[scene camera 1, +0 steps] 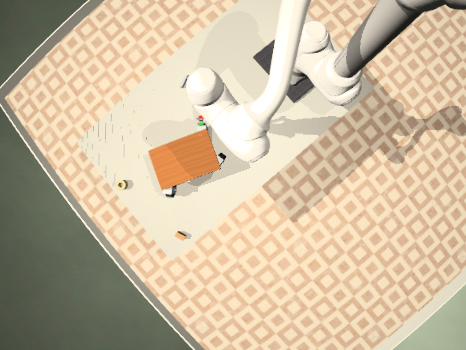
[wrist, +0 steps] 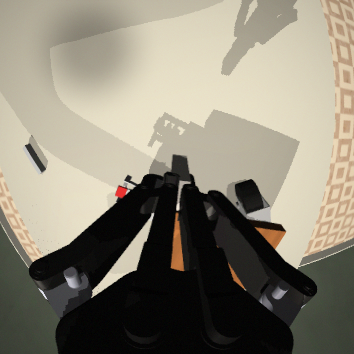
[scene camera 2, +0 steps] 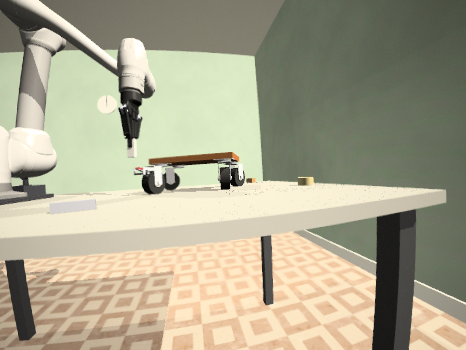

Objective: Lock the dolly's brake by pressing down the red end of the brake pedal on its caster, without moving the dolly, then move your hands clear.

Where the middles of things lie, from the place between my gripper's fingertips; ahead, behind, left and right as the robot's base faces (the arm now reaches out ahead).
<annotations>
Right now my hand is 23 cm short of the dolly (scene camera 1: 192,156), 7 cm to the right of it and 7 cm above it.
</annotations>
